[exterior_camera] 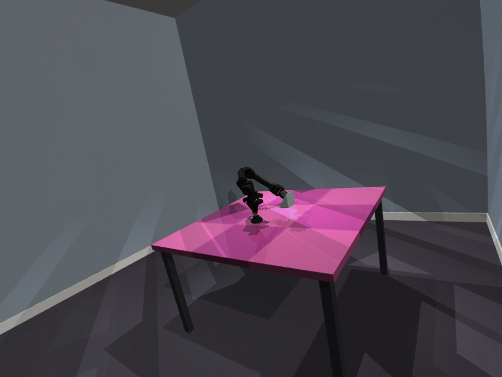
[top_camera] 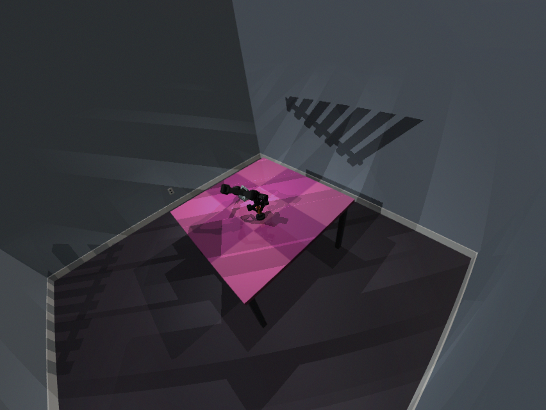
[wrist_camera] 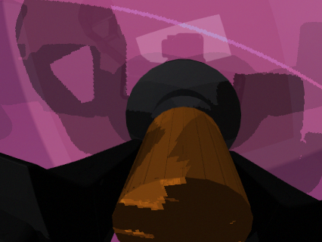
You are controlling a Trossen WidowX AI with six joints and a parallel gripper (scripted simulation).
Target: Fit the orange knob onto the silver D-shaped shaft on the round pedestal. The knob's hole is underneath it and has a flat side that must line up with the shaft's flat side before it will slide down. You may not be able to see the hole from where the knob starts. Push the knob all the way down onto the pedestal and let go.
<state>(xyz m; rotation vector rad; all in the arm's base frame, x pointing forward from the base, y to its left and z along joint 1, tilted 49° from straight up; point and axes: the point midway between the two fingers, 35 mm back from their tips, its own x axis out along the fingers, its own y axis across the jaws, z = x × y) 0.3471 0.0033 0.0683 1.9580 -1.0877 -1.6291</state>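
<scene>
The orange knob is 3 cm above my gripper tip. Round my gripper tip: round black pedestal: 4 cm below.
</scene>
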